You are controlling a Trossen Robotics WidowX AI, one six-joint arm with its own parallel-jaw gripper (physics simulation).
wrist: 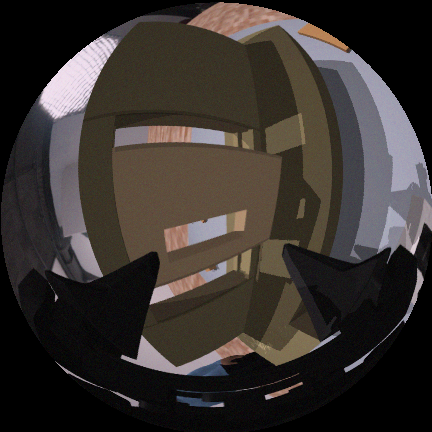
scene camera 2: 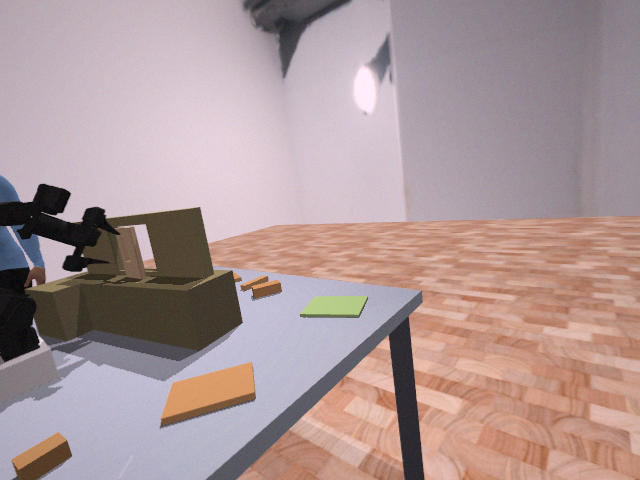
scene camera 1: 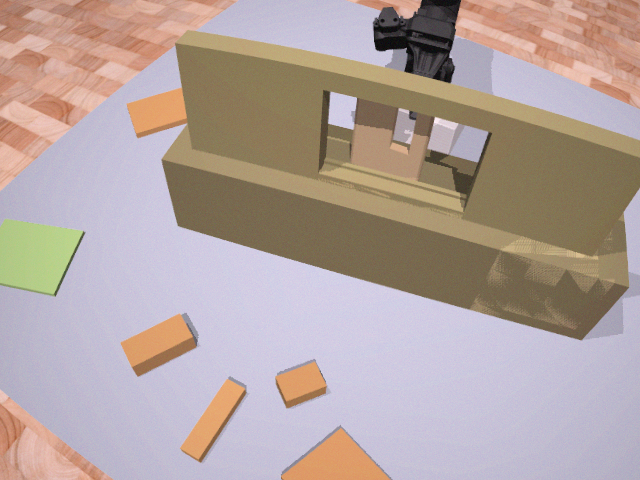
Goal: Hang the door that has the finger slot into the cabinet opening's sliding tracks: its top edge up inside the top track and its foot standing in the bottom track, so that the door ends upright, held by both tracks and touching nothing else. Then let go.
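Places are measured from the arm's base along level axes (x ahead, y left, z up), in centimetres.
Pixels of known places: gripper, fingertip midpoint: [wrist: 221, 255] [scene camera 2: 114, 248]; arm's base, origin of the base link: [scene camera 2: 20, 351].
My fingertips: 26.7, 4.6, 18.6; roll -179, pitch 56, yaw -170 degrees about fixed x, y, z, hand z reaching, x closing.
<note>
For each thing: its top centre in the pictures, then the offset to it from my fingertips, as dx, dy, dz. Level surfaces: height alone.
- grey table, its level: dz -26.5
- tan door, middle of its top: [wrist: 121, 231] [scene camera 1: 400, 84] [scene camera 2: 123, 227] +3.4, -1.7, +5.8
- green pad, middle of its top: [scene camera 1: 27, 253] [scene camera 2: 334, 304] +36.2, -52.9, -25.7
The olive cabinet [scene camera 1: 247, 105] [scene camera 2: 175, 310] [wrist: 173, 68] stands on the grey table [scene camera 1: 366, 362] [scene camera 2: 294, 343]. The tan door [scene camera 1: 377, 143] [scene camera 2: 131, 259] [wrist: 181, 189] with the finger slot stands in the cabinet opening, nearly upright, foot on the base. In scene camera 1 its top is hidden behind the lintel. In the wrist view a thin strip of background shows between its top edge and the lintel. My gripper [scene camera 2: 101, 245] [wrist: 221, 255] is open and empty behind the cabinet, close to the door's slotted face. Its fingers are hidden in scene camera 1.
Several orange blocks [scene camera 1: 158, 343] [scene camera 1: 300, 382] [scene camera 1: 158, 111] [scene camera 2: 266, 288] lie around the cabinet. An orange slab [scene camera 1: 337, 459] [scene camera 2: 209, 392] and a green pad [scene camera 2: 334, 306] lie near the table's edge. A white block [scene camera 1: 444, 133] shows through the opening.
</note>
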